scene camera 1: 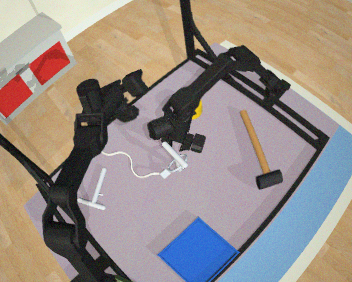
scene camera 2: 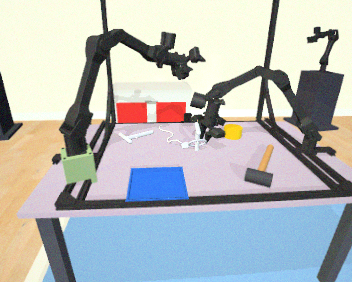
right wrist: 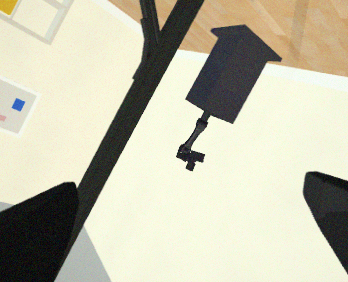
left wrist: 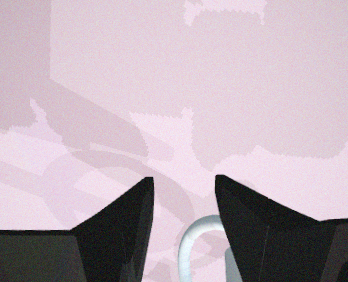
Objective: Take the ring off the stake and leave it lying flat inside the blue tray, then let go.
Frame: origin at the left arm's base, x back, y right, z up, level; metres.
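Seen in the pictures: left gripper, between the fingertips: (scene camera 1: 175,149) (scene camera 2: 203,141) (left wrist: 184,183); right gripper, between the fingertips: (scene camera 2: 199,65) (right wrist: 191,188); left arm's base, origin of its link: (scene camera 1: 271,94) (scene camera 2: 307,149); right arm's base, origin of its link: (scene camera 2: 76,151).
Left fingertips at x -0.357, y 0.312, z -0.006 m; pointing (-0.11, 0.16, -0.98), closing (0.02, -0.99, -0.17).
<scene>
Offsets run from my left fingertips to a thing's top centre. "pt": to the spot under its first point.
A white stake {dx -0.059, dy -0.027, dz +0.097 m} (scene camera 1: 175,154) (scene camera 2: 197,142) stands on the table with a thin pale ring {pt dx -0.041, dy -0.059, dz +0.039 m} (scene camera 1: 186,158) (scene camera 2: 205,144) around its lower part. Part of the ring {pt dx -0.056, dy -0.002, dz -0.005 m} (left wrist: 185,250) shows in the left wrist view, behind one finger. The blue tray {dx -0.350, dy -0.204, dz +0.009 m} (scene camera 1: 198,250) (scene camera 2: 157,184) lies empty near the table's front edge. My left gripper (scene camera 2: 202,129) (left wrist: 184,183) is partly open and empty, right beside the stake and above the ring; its fingers are partly hidden in scene camera 1. My right gripper (scene camera 1: 135,97) (scene camera 2: 192,64) (right wrist: 191,188) is wide open and empty, high above the table's far side, away from the ring.
A white T-shaped piece {dx -0.233, dy +0.237, dz +0.006 m} (scene camera 1: 100,184) (scene camera 2: 141,135) lies at the left. A white cable {pt dx -0.088, dy +0.148, dz -0.010 m} (scene camera 1: 131,160) runs to a small white block {pt dx -0.103, dy +0.001, dz +0.005 m} (scene camera 1: 165,173) beside the ring. A yellow cylinder {dx +0.189, dy +0.003, dz +0.036 m} (scene camera 1: 198,109) (scene camera 2: 233,132) stands behind the left gripper. A mallet {dx +0.091, dy -0.292, dz +0.036 m} (scene camera 1: 255,140) (scene camera 2: 258,177) lies at the right.
</scene>
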